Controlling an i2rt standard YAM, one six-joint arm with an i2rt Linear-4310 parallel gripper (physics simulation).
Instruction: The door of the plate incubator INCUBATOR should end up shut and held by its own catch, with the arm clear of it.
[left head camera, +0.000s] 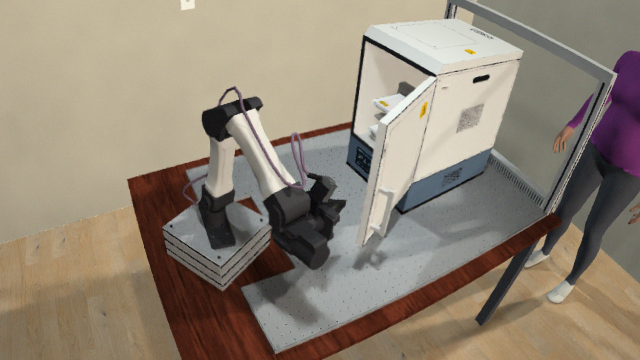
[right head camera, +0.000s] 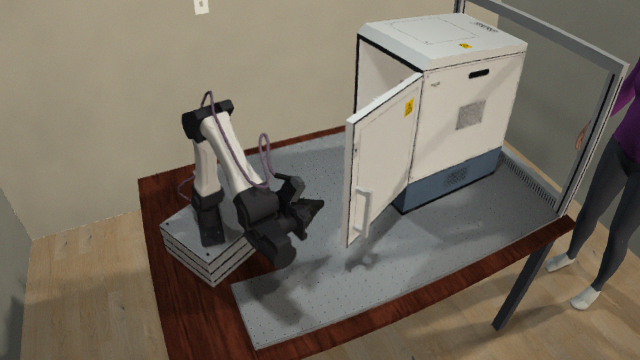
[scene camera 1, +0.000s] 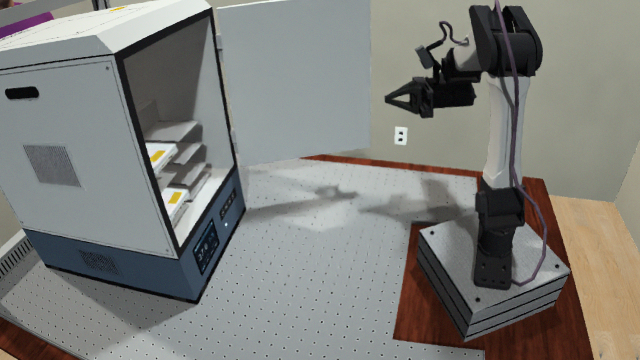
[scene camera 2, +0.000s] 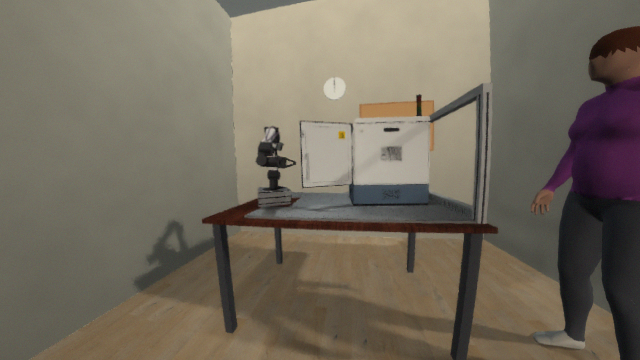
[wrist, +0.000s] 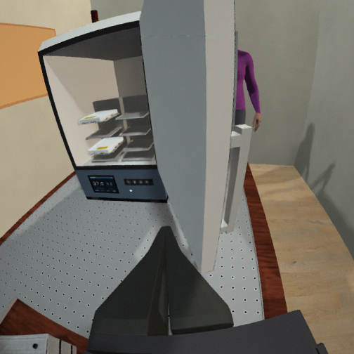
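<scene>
The white and blue incubator (left head camera: 467, 115) (right head camera: 465, 110) (scene camera 1: 60, 165) (scene camera 2: 391, 170) (wrist: 125, 184) stands on the perforated plate. Its door (left head camera: 400, 150) (right head camera: 382, 150) (scene camera 1: 300, 80) (scene camera 2: 326, 160) (wrist: 182, 100) is wide open, swung out from the hinge side. A white bar handle (left head camera: 384, 212) (right head camera: 364, 212) (wrist: 237, 180) is on its outer face. My gripper (left head camera: 344, 202) (right head camera: 322, 202) (scene camera 1: 386, 99) (scene camera 2: 295, 163) (wrist: 166, 231) is shut and empty, its fingertips together. It hangs in the air a short way from the door's free edge, apart from it.
White plates with yellow labels (scene camera 1: 162, 156) (wrist: 106, 146) lie on shelves inside the incubator. A grey metal frame (left head camera: 545, 44) (right head camera: 555, 39) (scene camera 2: 483, 150) stands at the table's far end. A person in purple (left head camera: 622, 120) (scene camera 2: 605, 130) stands beyond it.
</scene>
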